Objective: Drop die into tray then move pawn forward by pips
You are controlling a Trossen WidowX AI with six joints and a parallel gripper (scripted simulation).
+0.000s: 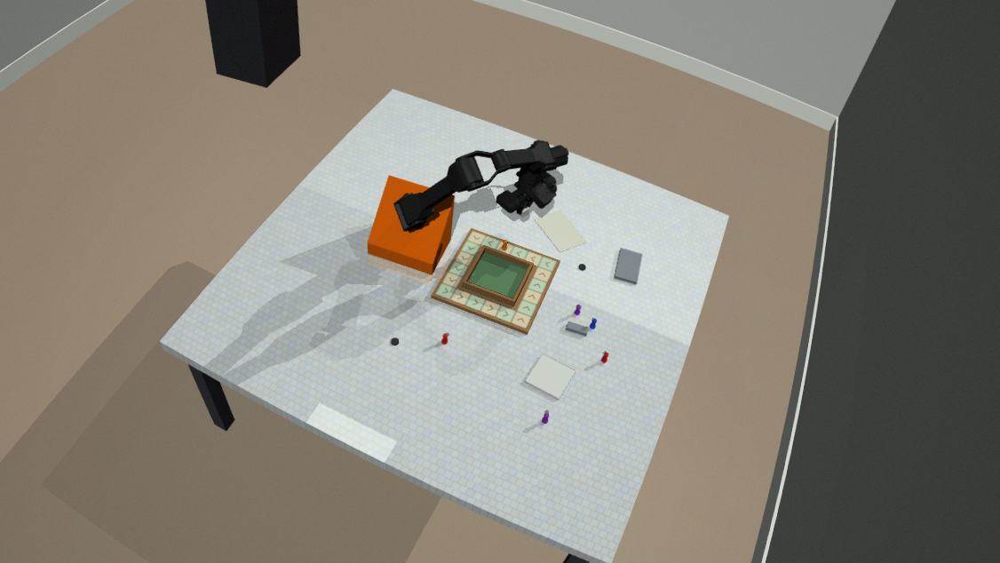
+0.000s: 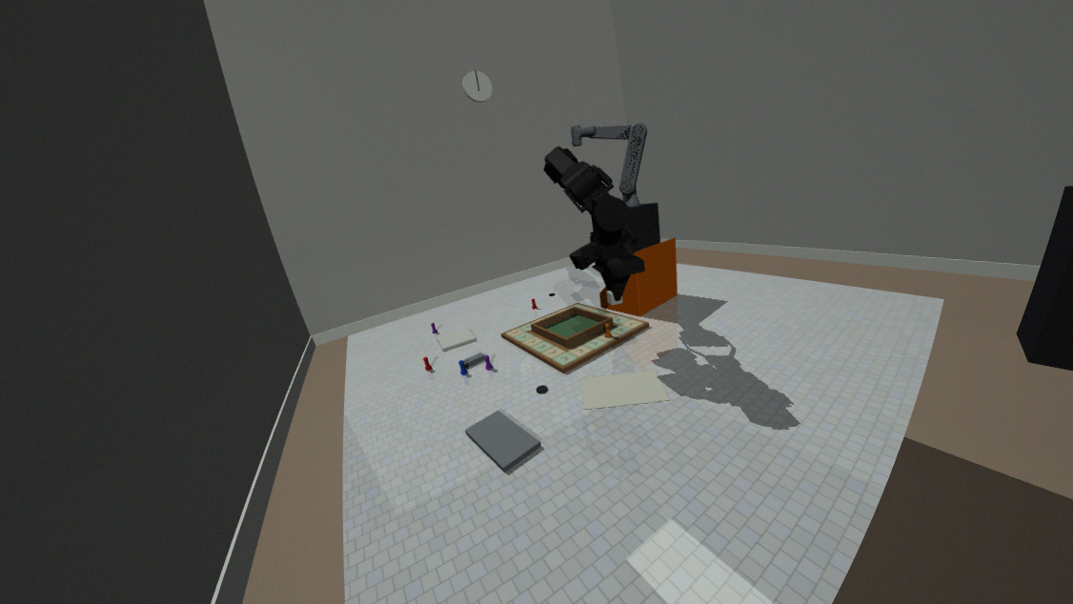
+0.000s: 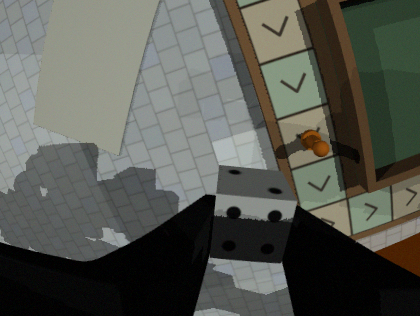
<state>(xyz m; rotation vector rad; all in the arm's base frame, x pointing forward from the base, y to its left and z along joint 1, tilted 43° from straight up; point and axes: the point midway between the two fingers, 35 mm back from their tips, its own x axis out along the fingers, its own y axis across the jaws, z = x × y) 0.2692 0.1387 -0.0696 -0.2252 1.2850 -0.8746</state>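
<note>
Right now my gripper tip is 10 cm above the orange pawn, 5 cm to the left of it and 2 cm past it. Also, from my gripper tip: green dice tray 17 cm to the right, 12 cm below; then die right at my gripper tip; then grey slab 34 cm ahead, 12 cm below, 5 cm to the left.
</note>
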